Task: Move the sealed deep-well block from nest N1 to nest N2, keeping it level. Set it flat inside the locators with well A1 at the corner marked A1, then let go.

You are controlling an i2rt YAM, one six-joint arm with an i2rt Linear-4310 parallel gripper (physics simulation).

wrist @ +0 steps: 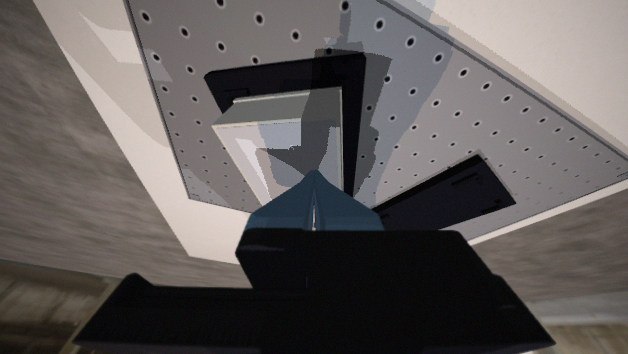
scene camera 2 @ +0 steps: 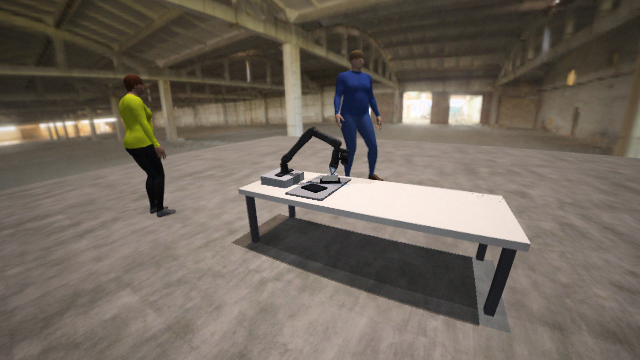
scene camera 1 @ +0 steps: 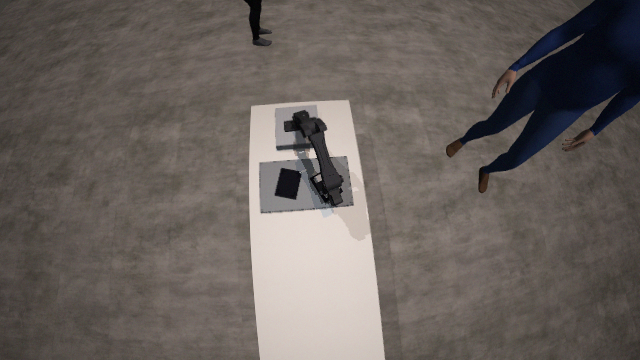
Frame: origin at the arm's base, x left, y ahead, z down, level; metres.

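Where they show: gripper, between the fingertips: (wrist: 314, 176) (scene camera 2: 331, 175); arm's base, origin of its link: (scene camera 2: 284, 172).
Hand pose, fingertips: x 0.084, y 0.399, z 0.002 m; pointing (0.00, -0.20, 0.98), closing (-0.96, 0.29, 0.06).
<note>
Each offset is from my fingertips to the top centre of the thing. "*": to the spot under its first point. Level surfaces: height alone.
The sealed deep-well block @(dy -0.020, dx +0.012, dz -0.001 m) (scene camera 2: 330, 177) (wrist: 280, 132), pale with a light top, sits in a black nest @(* dy +0.037, dx +0.064, dz +0.046 m) (wrist: 250, 80) on the perforated plate. Dark shadows cross its top. A second black nest @(dy -0.061, dx -0.199, dz +0.040 m) (scene camera 1: 288, 183) (scene camera 2: 314, 188) (wrist: 450, 192) lies flat beside it with no block in it. No N1, N2 or A1 marking is readable. My gripper (scene camera 2: 333, 172) (wrist: 314, 176) is shut with its blue fingertips together and nothing between them. It points down over the block. The fingers hide the near part of the block in the wrist view, so the exact gap above it cannot be told.
The grey perforated plate @(dy -0.050, dx -0.105, dz +0.057 m) (scene camera 1: 270, 202) (scene camera 2: 299, 192) (wrist: 425, 130) lies on a long white table @(dz +0.070 m) (scene camera 1: 315, 280) (scene camera 2: 425, 205). The arm stands on a grey base block (scene camera 1: 282, 135) (scene camera 2: 272, 181) at the table's end. A person in blue (scene camera 1: 565, 85) (scene camera 2: 357, 100) and one in yellow (scene camera 2: 135, 120) stand beyond the table.
</note>
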